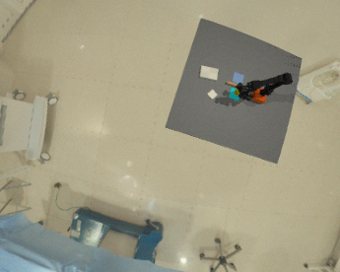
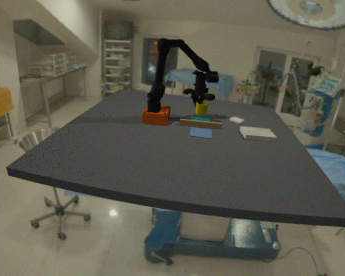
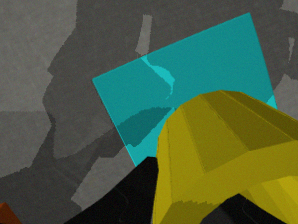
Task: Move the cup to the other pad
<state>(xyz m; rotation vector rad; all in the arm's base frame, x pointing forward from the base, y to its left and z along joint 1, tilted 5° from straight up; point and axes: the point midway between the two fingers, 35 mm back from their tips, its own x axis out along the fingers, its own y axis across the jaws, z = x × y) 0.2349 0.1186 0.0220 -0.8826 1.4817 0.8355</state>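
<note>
Right now the cyan pad is 80 mm below my gripper tip, 30 mm ahead of it and 10 mm to the right of it. Round my gripper tip: yellow cup (20 mm ahead, 10 mm to the right); green marble (30 mm to the right, 20 mm below, 20 mm ahead); wooden bar (100 mm to the right, 70 mm below, 40 mm ahead).
</note>
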